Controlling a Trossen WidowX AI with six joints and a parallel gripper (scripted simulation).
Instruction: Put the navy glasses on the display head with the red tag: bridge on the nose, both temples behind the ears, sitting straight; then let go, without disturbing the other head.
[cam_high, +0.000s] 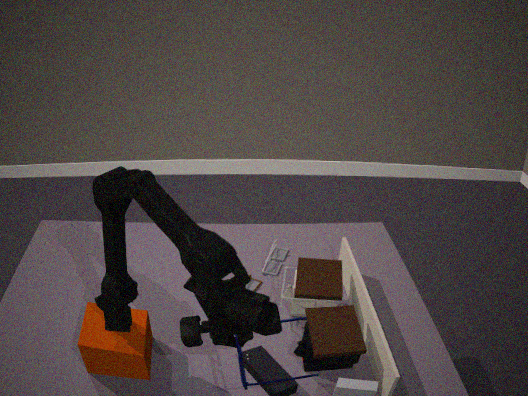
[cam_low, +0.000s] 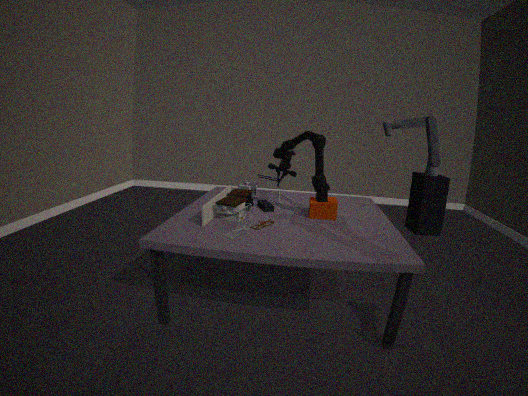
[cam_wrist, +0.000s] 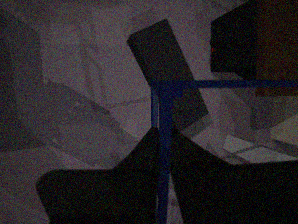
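The dark flat object lies 15 cm below my gripper tip, 7 cm ahead of it and 4 cm to the left of it. Also, from my gripper tip: pale upright panel (35 cm ahead, 17 cm to the left, 11 cm below).
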